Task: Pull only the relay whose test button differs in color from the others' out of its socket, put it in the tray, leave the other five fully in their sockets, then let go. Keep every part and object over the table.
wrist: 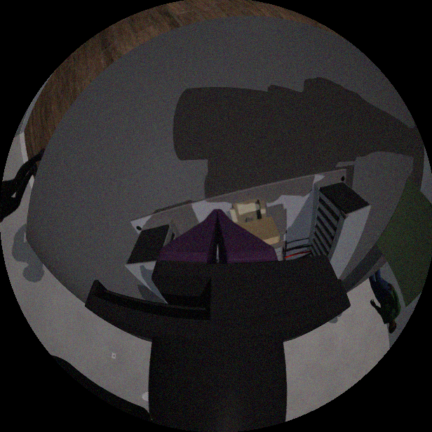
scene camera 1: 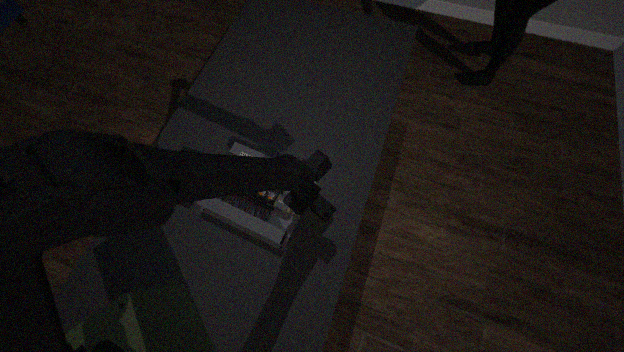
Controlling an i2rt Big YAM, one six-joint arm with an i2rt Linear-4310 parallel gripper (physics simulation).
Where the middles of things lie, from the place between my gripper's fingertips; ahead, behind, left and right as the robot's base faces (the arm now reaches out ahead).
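You'd find my gripper 160 mm to the right of the panel (wrist: 289, 202) and 30 mm past it, and the gripper is also 30 mm above it.
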